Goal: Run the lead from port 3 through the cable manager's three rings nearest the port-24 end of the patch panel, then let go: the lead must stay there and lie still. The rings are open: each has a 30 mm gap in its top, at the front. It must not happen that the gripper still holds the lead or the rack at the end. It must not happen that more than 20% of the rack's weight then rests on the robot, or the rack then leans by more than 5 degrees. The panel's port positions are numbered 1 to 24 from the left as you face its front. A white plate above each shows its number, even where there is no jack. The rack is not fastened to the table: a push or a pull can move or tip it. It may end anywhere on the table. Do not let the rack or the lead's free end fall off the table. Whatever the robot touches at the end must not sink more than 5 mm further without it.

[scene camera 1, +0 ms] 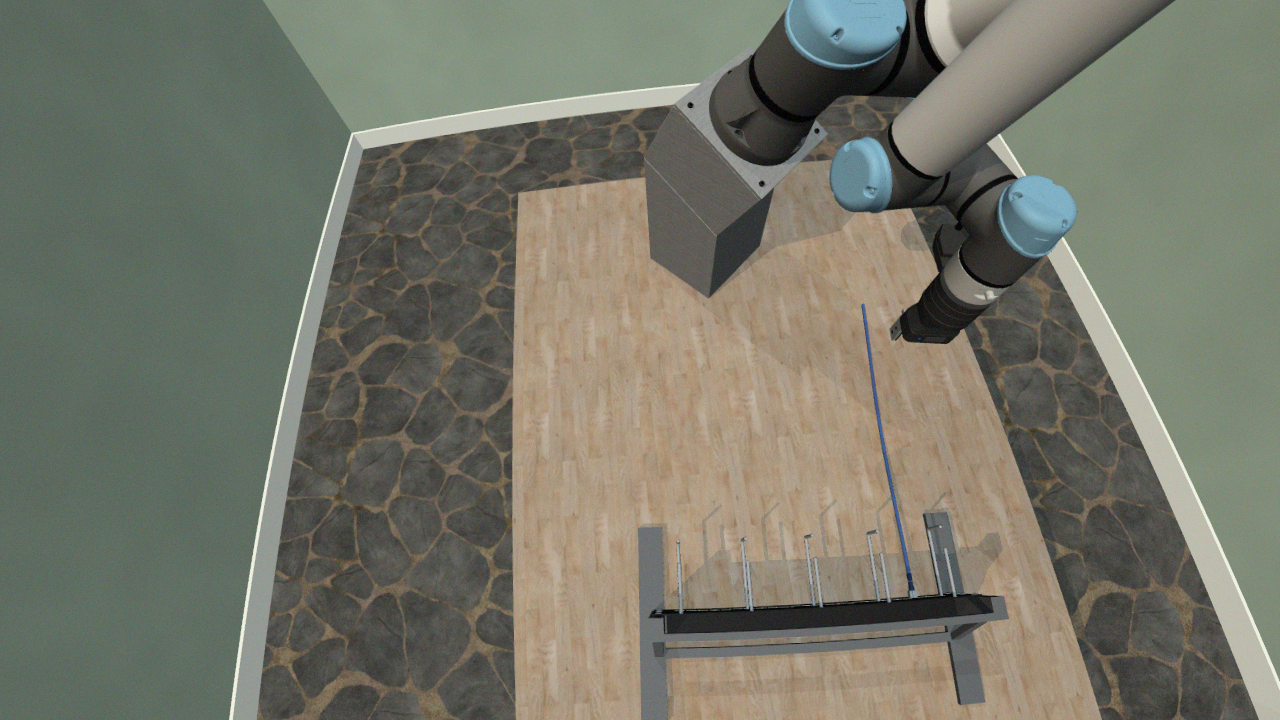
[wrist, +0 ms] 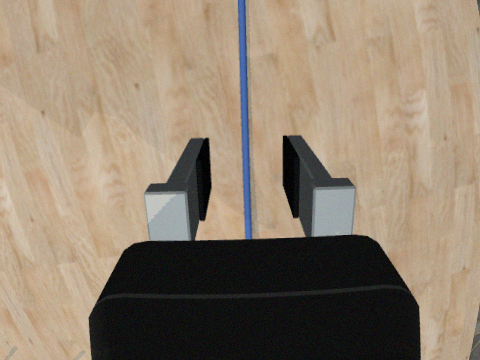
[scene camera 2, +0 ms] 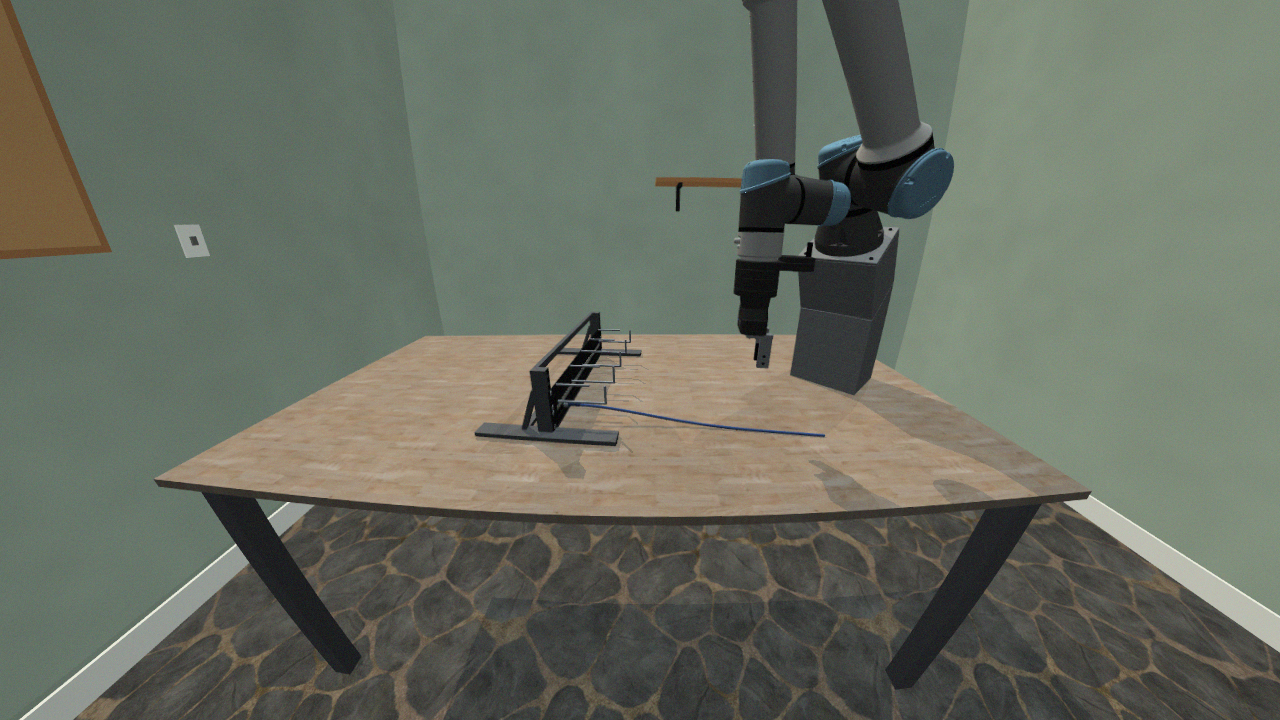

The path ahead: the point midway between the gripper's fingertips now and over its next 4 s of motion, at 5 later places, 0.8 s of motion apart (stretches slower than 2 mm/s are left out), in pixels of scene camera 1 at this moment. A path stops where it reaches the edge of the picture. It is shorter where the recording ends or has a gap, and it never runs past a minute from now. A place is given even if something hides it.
My gripper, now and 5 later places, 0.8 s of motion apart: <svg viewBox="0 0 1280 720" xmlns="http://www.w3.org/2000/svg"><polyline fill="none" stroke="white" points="903,335 896,343 880,360 873,368 872,369 871,370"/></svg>
